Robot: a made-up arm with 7 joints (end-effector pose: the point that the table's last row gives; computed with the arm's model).
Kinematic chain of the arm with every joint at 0, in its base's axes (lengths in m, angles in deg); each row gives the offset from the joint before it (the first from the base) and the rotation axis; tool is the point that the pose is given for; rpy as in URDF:
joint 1: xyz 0 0 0.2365 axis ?
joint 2: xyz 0 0 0 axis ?
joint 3: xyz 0 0 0.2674 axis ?
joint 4: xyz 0.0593 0 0 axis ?
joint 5: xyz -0.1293 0 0.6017 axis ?
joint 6: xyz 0 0 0 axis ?
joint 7: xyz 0.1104 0 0 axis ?
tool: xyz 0 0 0 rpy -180 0 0
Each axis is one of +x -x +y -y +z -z.
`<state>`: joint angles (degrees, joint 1 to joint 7).
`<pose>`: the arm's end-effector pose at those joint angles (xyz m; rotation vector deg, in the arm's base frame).
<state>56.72 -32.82 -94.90 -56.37 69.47 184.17 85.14</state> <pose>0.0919 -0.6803 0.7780 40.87 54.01 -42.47</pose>
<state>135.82 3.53 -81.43 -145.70 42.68 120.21 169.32</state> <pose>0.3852 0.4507 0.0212 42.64 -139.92 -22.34</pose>
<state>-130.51 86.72 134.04 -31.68 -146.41 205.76 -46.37</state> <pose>-0.3447 -0.6882 0.5352 40.94 -7.98 13.26</pose>
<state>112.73 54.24 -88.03 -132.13 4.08 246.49 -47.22</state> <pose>0.4816 0.2646 0.2589 27.95 83.36 100.42</pose>
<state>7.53 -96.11 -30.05 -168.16 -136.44 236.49 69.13</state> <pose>0.1975 -0.0621 0.4929 -82.06 -94.20 -117.60</pose>
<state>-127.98 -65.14 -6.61 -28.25 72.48 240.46 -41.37</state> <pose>0.3382 0.5488 0.7132 -77.45 47.40 80.93</pose>
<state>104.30 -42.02 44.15 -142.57 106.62 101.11 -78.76</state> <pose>-0.4999 0.3603 0.3642 6.73 -108.61 41.53</pose>
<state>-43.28 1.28 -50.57 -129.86 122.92 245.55 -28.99</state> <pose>-0.0722 -0.5076 0.2563 -35.65 -124.69 12.27</pose>
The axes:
joint 1: +z
joint 2: +y
joint 3: +z
joint 4: -y
joint 5: +z
joint 6: -y
joint 7: -z

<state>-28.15 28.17 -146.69 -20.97 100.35 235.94 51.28</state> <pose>0.2057 -0.1344 0.9972 -23.63 49.97 145.63</pose>
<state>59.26 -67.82 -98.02 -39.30 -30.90 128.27 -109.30</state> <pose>-0.1358 -0.9157 0.5705 120.97 19.60 41.03</pose>
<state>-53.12 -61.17 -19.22 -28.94 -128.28 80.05 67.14</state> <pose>-0.5133 0.5073 0.9251 -98.13 -95.63 37.40</pose>
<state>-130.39 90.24 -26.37 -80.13 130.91 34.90 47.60</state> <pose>-0.5498 -0.2734 -0.4073 33.32 43.71 -36.36</pose>
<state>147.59 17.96 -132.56 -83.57 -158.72 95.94 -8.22</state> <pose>0.5843 0.2894 0.8349 9.91 -10.37 11.32</pose>
